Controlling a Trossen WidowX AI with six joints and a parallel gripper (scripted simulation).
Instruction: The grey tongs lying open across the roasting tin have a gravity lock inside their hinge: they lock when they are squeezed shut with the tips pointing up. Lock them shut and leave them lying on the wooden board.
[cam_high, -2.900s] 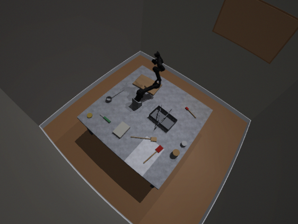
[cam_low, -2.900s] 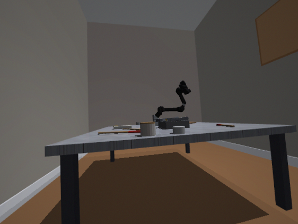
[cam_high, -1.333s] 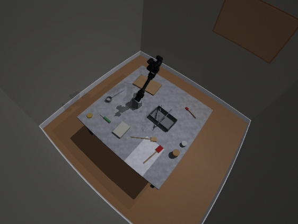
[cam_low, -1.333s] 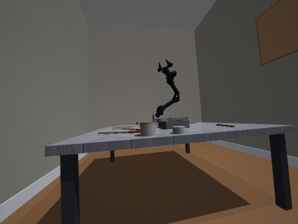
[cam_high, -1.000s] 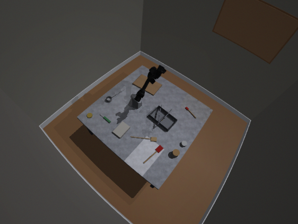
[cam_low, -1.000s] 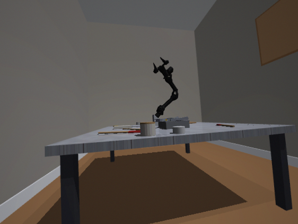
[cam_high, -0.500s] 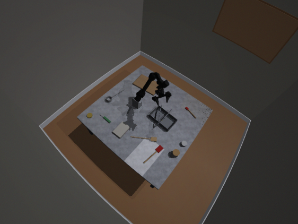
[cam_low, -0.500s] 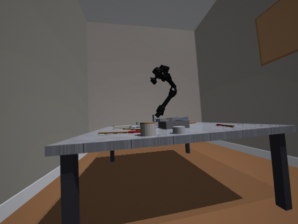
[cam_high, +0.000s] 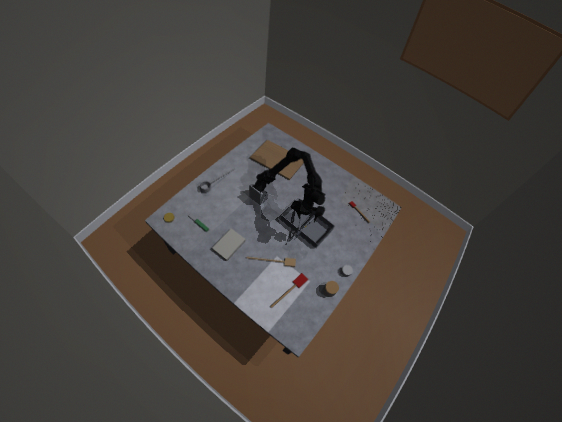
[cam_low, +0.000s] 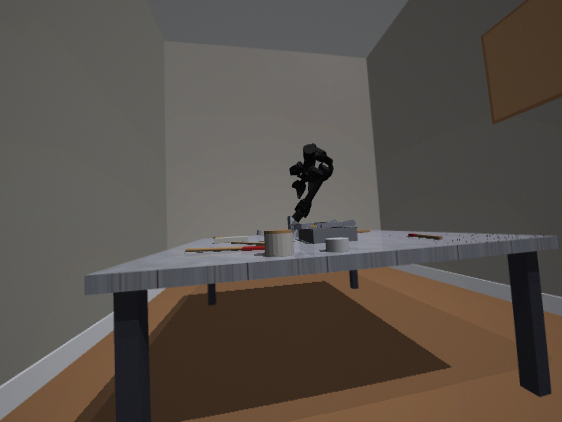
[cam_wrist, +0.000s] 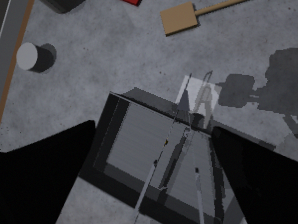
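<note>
My gripper tip is now 18 cm above the roasting tin, 10 cm to the right of it and 2 cm past it. Round my gripper tip: red scraper 33 cm to the right, 21 cm below, 13 cm ahead; wooden board 48 cm behind, 47 cm to the left, 20 cm below; beige block 34 cm behind, 31 cm to the right, 20 cm below.
</note>
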